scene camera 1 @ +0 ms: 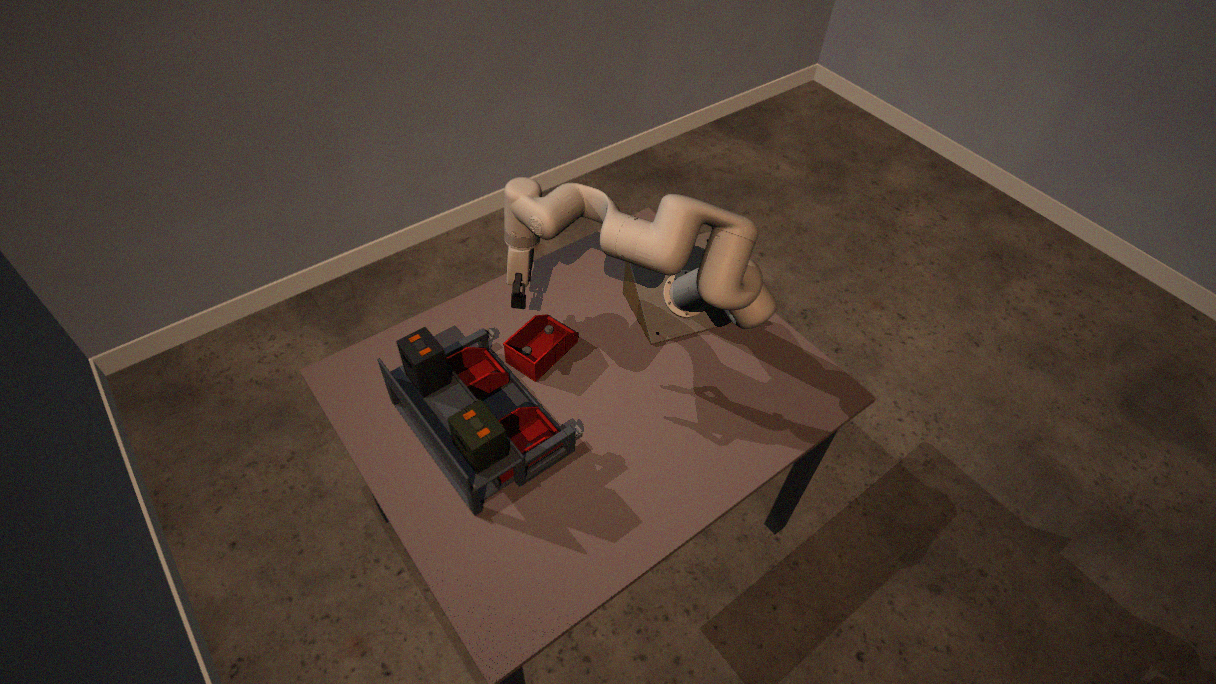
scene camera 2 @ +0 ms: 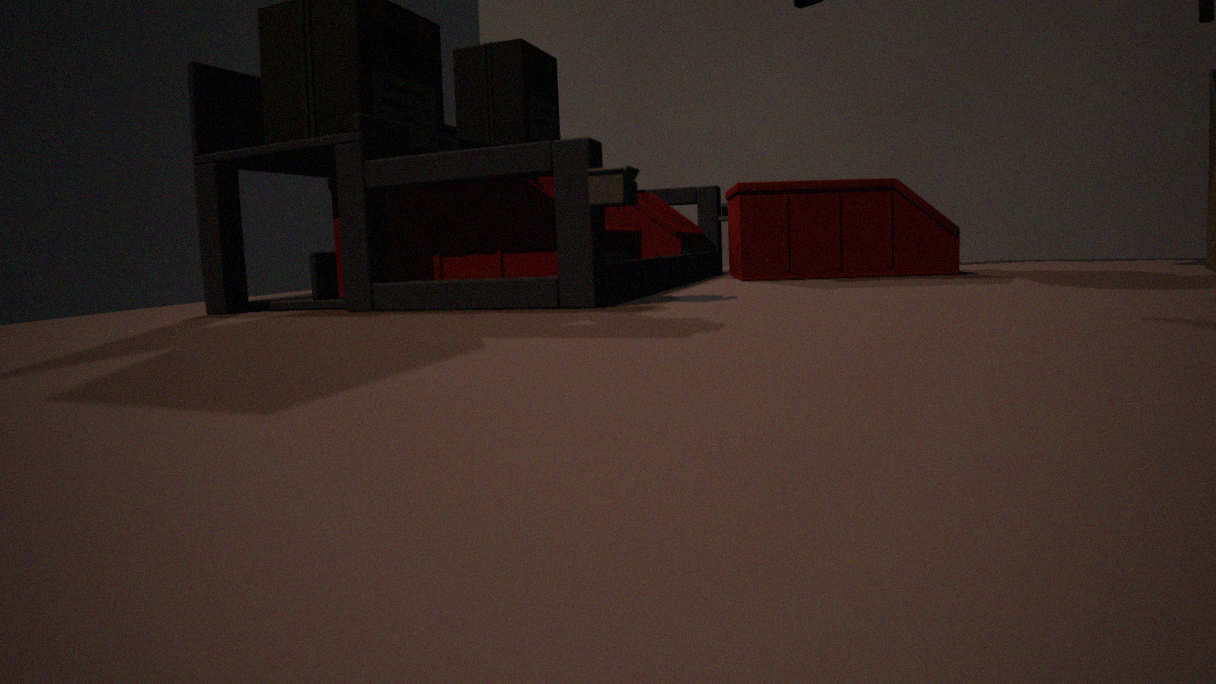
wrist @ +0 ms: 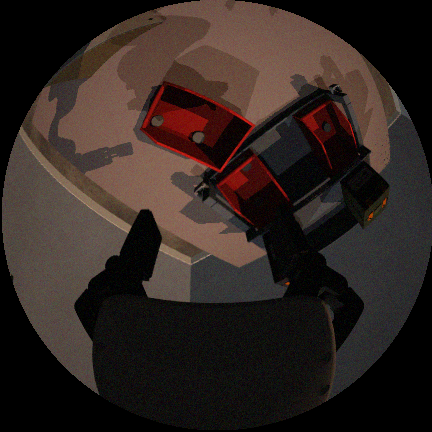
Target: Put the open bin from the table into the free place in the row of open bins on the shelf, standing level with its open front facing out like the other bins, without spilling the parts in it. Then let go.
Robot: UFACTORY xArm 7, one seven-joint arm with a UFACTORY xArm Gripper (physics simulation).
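Frame: origin at the arm's base, x ahead, y left, z up, level; centimetres.
Where they show: gripper, fingertip midpoint: [scene camera 1: 521, 293] [wrist: 213, 221]; arm's base, link origin: [scene camera 1: 685, 294].
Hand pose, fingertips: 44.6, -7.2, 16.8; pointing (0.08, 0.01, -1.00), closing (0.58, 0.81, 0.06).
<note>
Each offset is from my fingertips to the centre of the thing, as dx, dy, dz. "spot": to the spot under its first point.
The open red bin @[-4.8, +0.0, -20.2] [scene camera 1: 535, 361] [scene camera 2: 841, 229] [wrist: 185, 117] stands upright on the table beside the shelf [scene camera 1: 548, 452] [scene camera 2: 575, 229], its low sloped front away from the shelf. Grey round parts @[spot: -9.7, -5.0, -22.7] [wrist: 157, 120] lie inside it. Two red bins, one @[+16.2, +0.6, -19.6] [scene camera 1: 482, 371] [wrist: 267, 187] at the far end and another @[+13.8, +22.9, -19.6] [scene camera 1: 531, 427] [wrist: 342, 137] at the near end, stand in the shelf's row with a gap between them. My gripper [scene camera 1: 519, 299] [wrist: 213, 221] is open and empty. It hangs above the table, beyond the loose bin in the first scene view; its fingertips barely show at the top of the second scene view.
Two dark boxes with orange marks, one @[+25.4, +1.0, -7.7] [scene camera 1: 423, 361] [scene camera 2: 510, 93] at the far end and one @[+23.5, +24.0, -8.9] [scene camera 1: 478, 438] [scene camera 2: 352, 76] [wrist: 365, 195] at the near end, stand on the shelf's upper board behind the bins. The arm's base plate [scene camera 1: 667, 330] is on the table, right of the loose bin.
</note>
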